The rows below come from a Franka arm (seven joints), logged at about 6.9 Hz.
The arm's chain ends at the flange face. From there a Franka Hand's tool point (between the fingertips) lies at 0.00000 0.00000 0.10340 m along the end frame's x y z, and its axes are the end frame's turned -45 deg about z.
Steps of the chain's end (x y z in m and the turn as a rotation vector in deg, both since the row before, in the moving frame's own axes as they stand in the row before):
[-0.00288 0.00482 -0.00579 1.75 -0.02 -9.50]
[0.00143 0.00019 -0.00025 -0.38 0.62 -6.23]
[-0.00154 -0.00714 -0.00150 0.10 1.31 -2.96]
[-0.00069 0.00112 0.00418 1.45 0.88 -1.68]
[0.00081 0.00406 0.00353 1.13 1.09 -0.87]
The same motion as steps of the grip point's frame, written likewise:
[-0.00343 -0.00106 -0.00584 1.25 1.22 -9.50]
[0.00125 0.00240 -0.00026 -0.71 0.17 -6.23]
[0.00580 -0.00464 -0.00153 -0.86 1.00 -2.96]
[0.00168 -0.00047 0.00413 0.40 1.65 -1.68]
[0.00053 0.00337 0.00349 0.03 1.57 -0.87]

